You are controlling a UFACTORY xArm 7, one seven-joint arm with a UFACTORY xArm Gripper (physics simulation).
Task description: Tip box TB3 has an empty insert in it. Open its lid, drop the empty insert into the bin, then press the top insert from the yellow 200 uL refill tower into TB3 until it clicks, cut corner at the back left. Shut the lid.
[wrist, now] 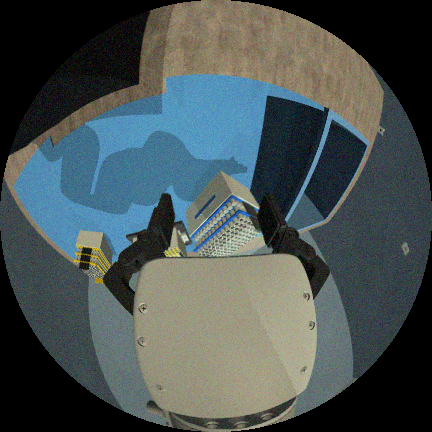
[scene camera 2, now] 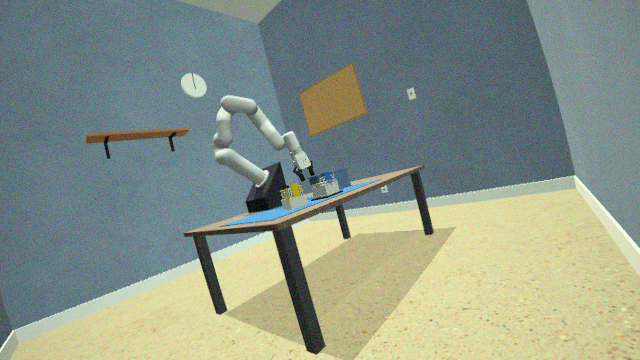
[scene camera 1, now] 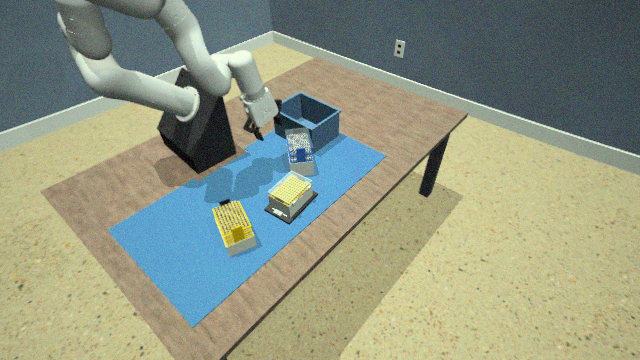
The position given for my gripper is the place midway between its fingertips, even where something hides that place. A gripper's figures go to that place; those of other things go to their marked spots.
Labels:
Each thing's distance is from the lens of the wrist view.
my gripper (wrist: 217, 203): 13 cm
blue-trimmed tip box (wrist: 222, 220): 20 cm
blue bin (wrist: 307, 158): 17 cm
blue mat (wrist: 107, 175): 27 cm
The marked spots on the blue bin and the blue mat are 29 cm apart.

